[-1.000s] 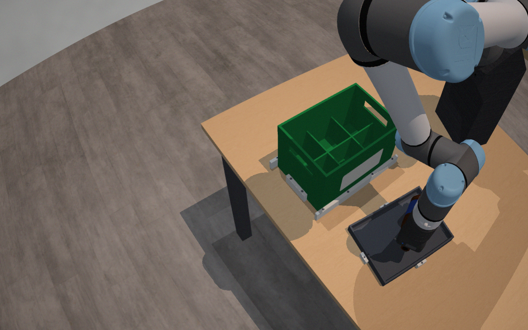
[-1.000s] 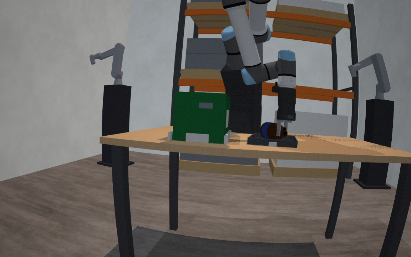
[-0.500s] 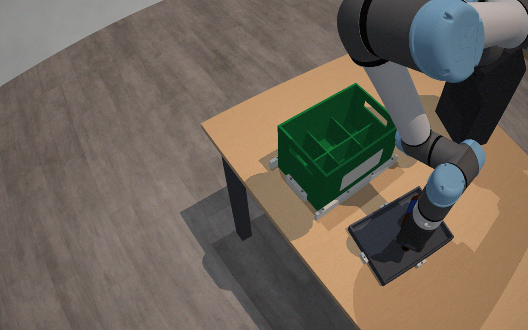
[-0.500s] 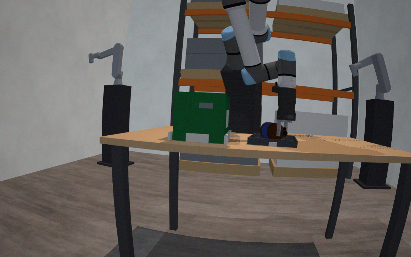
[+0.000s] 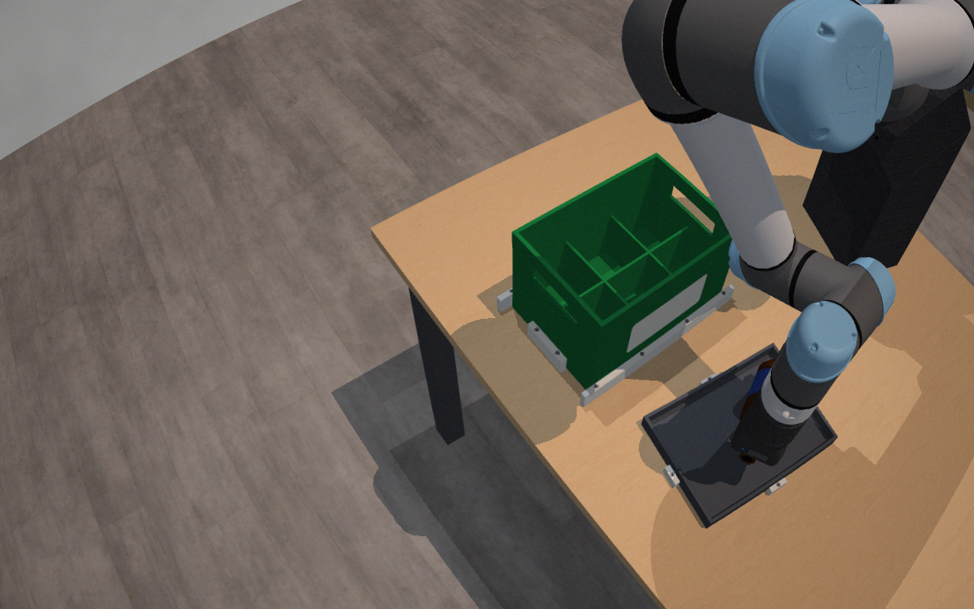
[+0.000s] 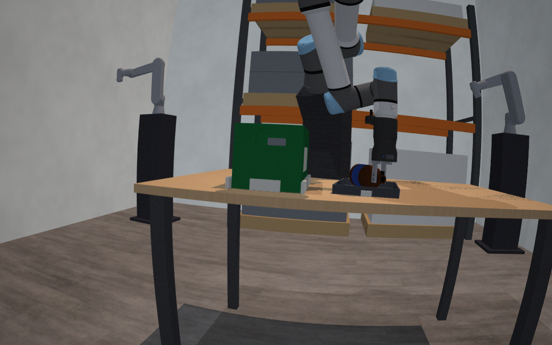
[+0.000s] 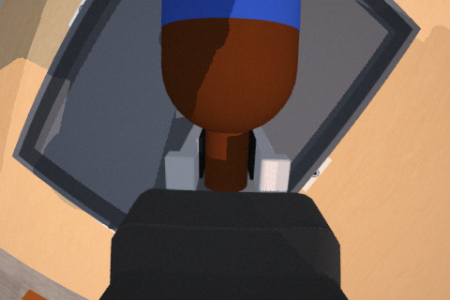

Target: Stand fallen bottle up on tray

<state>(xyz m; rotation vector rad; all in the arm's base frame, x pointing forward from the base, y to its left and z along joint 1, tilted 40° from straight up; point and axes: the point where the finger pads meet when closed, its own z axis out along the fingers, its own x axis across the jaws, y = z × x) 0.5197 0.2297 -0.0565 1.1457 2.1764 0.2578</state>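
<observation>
Now: the dark grey tray 20 mm behind my hand, 30 mm to the right of it and 40 mm below it. The rest, counted from my hand: green crate (20 mm ahead, 320 mm to the right, 40 mm above); brown bottle (40 mm behind, 30 mm to the right, 10 mm below).
</observation>
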